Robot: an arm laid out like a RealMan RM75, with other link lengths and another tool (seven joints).
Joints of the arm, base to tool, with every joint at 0 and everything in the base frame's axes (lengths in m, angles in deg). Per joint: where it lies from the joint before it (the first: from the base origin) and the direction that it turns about. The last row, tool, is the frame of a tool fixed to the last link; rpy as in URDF.
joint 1: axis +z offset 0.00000 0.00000 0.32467
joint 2: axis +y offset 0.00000 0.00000 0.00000
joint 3: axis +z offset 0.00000 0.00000 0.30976
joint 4: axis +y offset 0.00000 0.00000 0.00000
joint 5: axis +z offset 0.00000 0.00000 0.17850
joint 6: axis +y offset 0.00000 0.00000 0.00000
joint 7: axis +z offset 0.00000 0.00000 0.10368
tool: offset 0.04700 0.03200 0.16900 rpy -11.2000 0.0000 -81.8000
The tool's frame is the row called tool.
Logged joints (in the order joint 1, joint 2, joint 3, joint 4, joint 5, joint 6, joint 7), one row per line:
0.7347, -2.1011, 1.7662, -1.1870, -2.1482, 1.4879, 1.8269
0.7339, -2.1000, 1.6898, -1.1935, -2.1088, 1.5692, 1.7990
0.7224, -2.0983, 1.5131, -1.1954, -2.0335, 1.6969, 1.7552
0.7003, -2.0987, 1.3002, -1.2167, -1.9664, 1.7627, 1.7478
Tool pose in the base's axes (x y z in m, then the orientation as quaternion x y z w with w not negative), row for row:
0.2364, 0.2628, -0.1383, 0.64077, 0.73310, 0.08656, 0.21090
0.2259, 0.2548, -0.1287, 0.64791, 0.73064, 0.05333, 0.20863
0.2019, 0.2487, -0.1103, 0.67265, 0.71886, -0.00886, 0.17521
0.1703, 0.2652, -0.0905, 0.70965, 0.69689, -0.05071, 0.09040
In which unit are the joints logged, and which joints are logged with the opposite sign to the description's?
The joints are logged in radians. Opposite sign: joint 2, joint 3, joint 6.
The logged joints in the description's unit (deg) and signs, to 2 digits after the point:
42.10, 120.38, -101.20, -68.01, -123.08, -85.25, 104.67
42.05, 120.32, -96.82, -68.38, -120.83, -89.91, 103.08
41.39, 120.22, -86.69, -68.49, -116.51, -97.23, 100.57
40.12, 120.25, -74.50, -69.71, -112.67, -101.00, 100.14

